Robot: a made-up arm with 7 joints. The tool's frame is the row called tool.
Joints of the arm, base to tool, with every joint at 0 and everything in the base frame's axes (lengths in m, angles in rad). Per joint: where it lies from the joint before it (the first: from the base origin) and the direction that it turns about. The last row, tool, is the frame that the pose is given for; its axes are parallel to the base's.
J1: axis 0 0.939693 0.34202 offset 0 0 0
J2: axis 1 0 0 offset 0 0 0
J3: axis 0 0 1 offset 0 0 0
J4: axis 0 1 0 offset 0.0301 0 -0.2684
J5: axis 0 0 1 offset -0.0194 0 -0.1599
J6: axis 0 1 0 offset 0 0 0
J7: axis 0 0 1 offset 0 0 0
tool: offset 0 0 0
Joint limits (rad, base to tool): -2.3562..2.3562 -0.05..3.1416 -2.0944..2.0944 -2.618..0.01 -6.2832..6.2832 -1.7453..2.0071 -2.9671..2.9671
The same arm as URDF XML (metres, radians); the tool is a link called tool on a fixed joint. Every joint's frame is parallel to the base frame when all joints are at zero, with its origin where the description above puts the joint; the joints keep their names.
<robot name="arm">
  <link name="base_link"/>
  <link name="link1"/>
  <link name="link2"/>
  <link name="link3"/>
  <link name="link4"/>
  <link name="link5"/>
  <link name="link6"/>
  <link name="link7"/>
  <link name="tool"/>
  <joint name="J1" type="revolute">
    <parent link="base_link"/>
    <child link="link1"/>
    <origin xyz="0 0 0"/>
    <axis xyz="0 0.9397 0.342"/>
    <limit lower="-2.3562" upper="2.3562"/>
  </joint>
  <joint name="J2" type="revolute">
    <parent link="link1"/>
    <child link="link2"/>
    <origin xyz="0 0 0"/>
    <axis xyz="1 0 0"/>
    <limit lower="-0.05" upper="3.1416"/>
  </joint>
  <joint name="J3" type="revolute">
    <parent link="link2"/>
    <child link="link3"/>
    <origin xyz="0 0 0"/>
    <axis xyz="0 0 1"/>
    <limit lower="-2.0944" upper="2.0944"/>
  </joint>
  <joint name="J4" type="revolute">
    <parent link="link3"/>
    <child link="link4"/>
    <origin xyz="0.0301 0 -0.2684"/>
    <axis xyz="0 1 0"/>
    <limit lower="-2.618" upper="0.01"/>
  </joint>
  <joint name="J5" type="revolute">
    <parent link="link4"/>
    <child link="link5"/>
    <origin xyz="-0.0194 0 -0.1599"/>
    <axis xyz="0 0 1"/>
    <limit lower="-6.2832" upper="6.2832"/>
  </joint>
  <joint name="J6" type="revolute">
    <parent link="link5"/>
    <child link="link6"/>
    <origin xyz="0 0 0"/>
    <axis xyz="0 1 0"/>
    <limit lower="-1.7453" upper="2.0071"/>
  </joint>
  <joint name="J7" type="revolute">
    <parent link="link6"/>
    <child link="link7"/>
    <origin xyz="0 0 0"/>
    <axis xyz="0 0 1"/>
    <limit lower="-2.9671" upper="2.9671"/>
  </joint>
  <joint name="tool_fixed" type="fixed">
    <parent link="link7"/>
    <child link="tool"/>
    <origin xyz="0 0 0"/>
  </joint>
</robot>

